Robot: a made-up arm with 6 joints.
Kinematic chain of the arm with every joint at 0, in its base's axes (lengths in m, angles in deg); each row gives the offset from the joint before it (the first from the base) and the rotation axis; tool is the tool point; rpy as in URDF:
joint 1: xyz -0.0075 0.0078 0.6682 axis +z
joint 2: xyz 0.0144 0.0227 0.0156 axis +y
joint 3: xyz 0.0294 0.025 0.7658 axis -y
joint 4: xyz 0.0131 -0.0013 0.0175 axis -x
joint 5: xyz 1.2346 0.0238 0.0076 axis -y
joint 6: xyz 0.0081 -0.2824 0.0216 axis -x
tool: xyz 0.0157 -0.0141 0.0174 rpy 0 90 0
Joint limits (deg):
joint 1: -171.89..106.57
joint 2: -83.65..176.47
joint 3: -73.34..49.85
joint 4: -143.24..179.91
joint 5: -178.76..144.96
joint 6: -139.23..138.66
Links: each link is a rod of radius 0.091 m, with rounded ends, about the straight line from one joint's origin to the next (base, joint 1, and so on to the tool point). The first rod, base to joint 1, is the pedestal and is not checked.
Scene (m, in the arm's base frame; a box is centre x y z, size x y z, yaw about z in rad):
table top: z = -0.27
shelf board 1: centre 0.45 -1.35 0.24 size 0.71 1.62 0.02 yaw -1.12
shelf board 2: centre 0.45 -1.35 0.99 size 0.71 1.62 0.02 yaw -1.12
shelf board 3: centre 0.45 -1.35 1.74 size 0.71 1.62 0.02 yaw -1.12
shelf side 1: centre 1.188 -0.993 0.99 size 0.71 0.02 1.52 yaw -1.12
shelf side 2: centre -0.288 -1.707 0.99 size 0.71 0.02 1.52 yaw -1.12
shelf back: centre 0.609 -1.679 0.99 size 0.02 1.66 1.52 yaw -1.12
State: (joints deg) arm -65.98 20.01 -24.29 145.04 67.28 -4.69
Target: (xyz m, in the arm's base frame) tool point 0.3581 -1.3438 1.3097
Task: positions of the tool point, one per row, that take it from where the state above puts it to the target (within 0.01 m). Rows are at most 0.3 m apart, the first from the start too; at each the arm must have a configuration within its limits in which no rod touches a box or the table.
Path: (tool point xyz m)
1: 0.7059 -0.8875 0.6748
2: 0.6304 -0.7313 0.6748
3: 0.5589 -0.5751 0.6389
4: 0.4483 -0.7501 0.8457
5: 0.2906 -0.8485 1.0737
6: 0.1225 -0.8570 1.3098
7: 0.1737 -1.0139 1.3554
8: 0.2514 -1.1811 1.3563
9: 0.3582 -1.3438 1.3097

